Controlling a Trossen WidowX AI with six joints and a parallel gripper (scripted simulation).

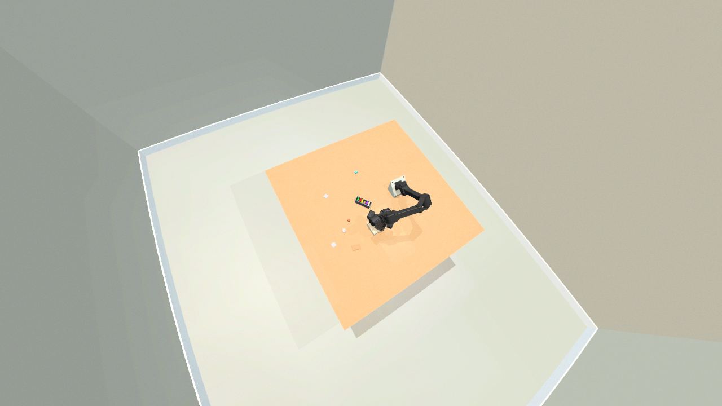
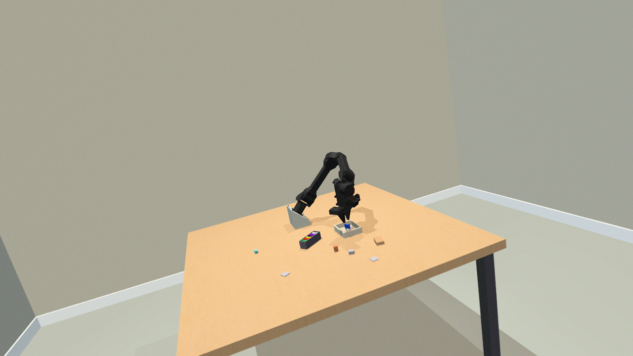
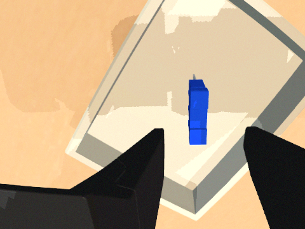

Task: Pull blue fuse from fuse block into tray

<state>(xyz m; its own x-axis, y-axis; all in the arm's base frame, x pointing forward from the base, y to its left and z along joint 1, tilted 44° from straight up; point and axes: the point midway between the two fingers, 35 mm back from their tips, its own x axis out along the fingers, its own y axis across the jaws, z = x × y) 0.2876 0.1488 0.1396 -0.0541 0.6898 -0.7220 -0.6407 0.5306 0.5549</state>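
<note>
My gripper tip is 30 mm above the blue fuse. From my gripper tip the other things lie so: tray (50 mm below).
</note>
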